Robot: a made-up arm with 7 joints.
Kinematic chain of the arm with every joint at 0, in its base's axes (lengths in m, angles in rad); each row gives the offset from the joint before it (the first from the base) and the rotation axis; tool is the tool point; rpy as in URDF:
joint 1: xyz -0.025 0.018 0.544 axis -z
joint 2: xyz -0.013 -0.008 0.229 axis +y
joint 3: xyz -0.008 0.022 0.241 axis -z
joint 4: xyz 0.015 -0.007 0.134 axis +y
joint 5: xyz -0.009 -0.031 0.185 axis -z
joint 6: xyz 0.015 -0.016 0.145 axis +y
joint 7: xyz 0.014 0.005 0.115 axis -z
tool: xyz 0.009 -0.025 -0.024 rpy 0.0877 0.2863 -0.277
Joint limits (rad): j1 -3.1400..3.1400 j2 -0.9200..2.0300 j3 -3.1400..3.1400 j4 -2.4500..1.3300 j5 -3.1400..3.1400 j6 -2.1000..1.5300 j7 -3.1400..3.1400
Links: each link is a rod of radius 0.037 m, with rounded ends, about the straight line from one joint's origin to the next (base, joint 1, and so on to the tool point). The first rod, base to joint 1, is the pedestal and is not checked.
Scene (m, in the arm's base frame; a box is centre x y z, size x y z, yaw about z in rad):
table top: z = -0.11
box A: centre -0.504 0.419 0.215 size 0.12 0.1 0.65 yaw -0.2
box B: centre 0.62 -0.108 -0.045 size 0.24 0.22 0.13 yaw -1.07
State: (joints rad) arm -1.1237 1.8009 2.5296 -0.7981 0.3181 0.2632 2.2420
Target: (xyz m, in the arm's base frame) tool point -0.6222 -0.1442 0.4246
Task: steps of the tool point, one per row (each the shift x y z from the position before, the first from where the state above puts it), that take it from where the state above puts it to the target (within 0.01 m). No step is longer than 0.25 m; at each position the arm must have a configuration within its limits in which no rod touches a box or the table.
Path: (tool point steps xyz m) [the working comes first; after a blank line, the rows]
Joints at the target: -2.8993 1.9479 2.1542 -0.9150 0.3652 0.2541 2.1886
Straight joint move there: touches box A.

1: -0.2062 -0.0029 0.0814
2: -0.1946 -0.0820 0.0851
3: -0.1494 -0.1528 0.0838
4: -0.0911 -0.1183 -0.0575
5: -0.0544 -0.1422 -0.0633
6: -0.0100 -0.1535 -0.0678
7: 0.0373 -0.1492 -0.0712

